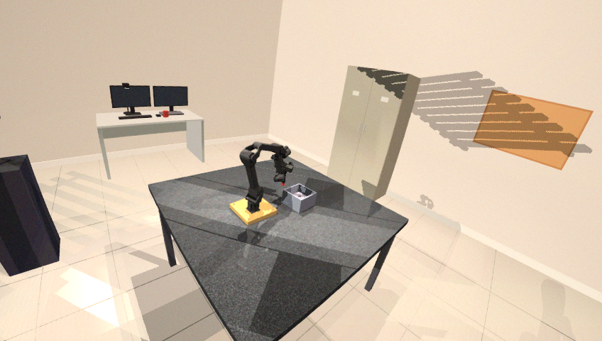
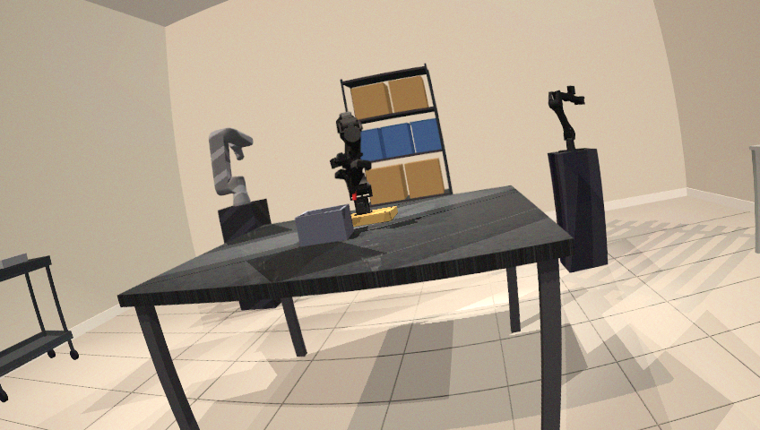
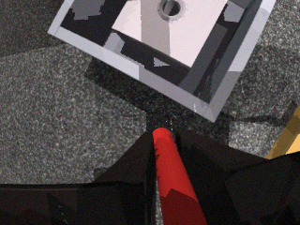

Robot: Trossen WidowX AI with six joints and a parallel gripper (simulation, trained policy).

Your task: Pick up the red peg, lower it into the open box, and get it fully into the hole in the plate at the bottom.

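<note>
My gripper tip is now 10 cm to the left of the pale plate, 8 cm above it and 6 cm short of it. Round my gripper tip: grey box 10 cm to the right, 10 cm below, 6 cm ahead; red peg 2 cm above, 1 cm to the left, 1 cm behind.
</note>
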